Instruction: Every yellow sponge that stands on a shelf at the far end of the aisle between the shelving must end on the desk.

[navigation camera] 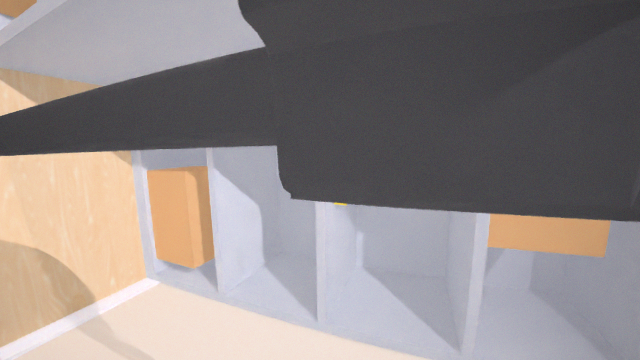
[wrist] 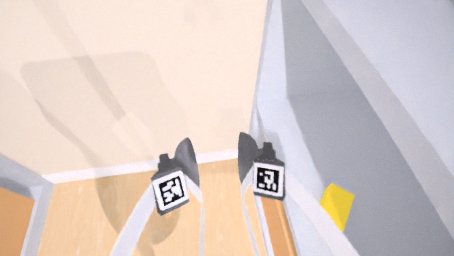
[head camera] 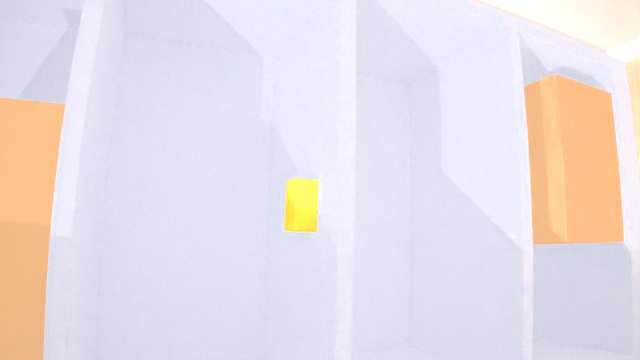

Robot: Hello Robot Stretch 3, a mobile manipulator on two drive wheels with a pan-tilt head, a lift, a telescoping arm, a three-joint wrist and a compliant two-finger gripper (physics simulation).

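Places are measured from the robot's base along level axes (x ahead, y left, z up), in centimetres.
Pixels of known places: gripper, fingertip midpoint: (wrist: 216, 152).
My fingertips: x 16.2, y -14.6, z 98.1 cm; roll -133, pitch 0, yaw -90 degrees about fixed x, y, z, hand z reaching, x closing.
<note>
Behind a point stands the place of what it marks.
A yellow sponge (head camera: 301, 205) (wrist: 337, 205) stands in a compartment of the pale shelving (head camera: 346, 150) {x 17.6, y 74.3, z 97.6 cm} (navigation camera: 321, 260) {x 30.6, y 74.6, z 97.7 cm} (wrist: 370, 85). In the navigation view a thin sliver of the sponge (navigation camera: 340, 204) {x 13.1, y 83.5, z 101.5 cm} shows under a dark shape. My gripper (wrist: 216, 152) {x 16.2, y -14.6, z 98.1 cm} is open and empty in the wrist view, with the end wall and the floor behind it. The sponge is to the right of the right finger, apart from it, and its lower part is near the finger's pale strip. The gripper does not show in the head or navigation view. The desk does not show in these views.
Orange boxes (head camera: 590, 165) {x 22.9, y 76.4, z 22.5 cm} (head camera: 25, 165) {x 10.3, y 76.1, z 149.9 cm} (navigation camera: 172, 215) {x 22.7, y 76.4, z 23.6 cm} (navigation camera: 550, 232) {x 15.2, y 76.2, z 159.4 cm} stand in other shelf compartments. A large dark shape (navigation camera: 425, 110) covers much of the navigation view. Another orange box (wrist: 12, 222) {x 34.5, y 76.7, z 16.9 cm} and shelving are at left in the wrist view. A beige wall (wrist: 215, 60) {x 61.7, y -17.9, z 69.5 cm} closes the aisle.
</note>
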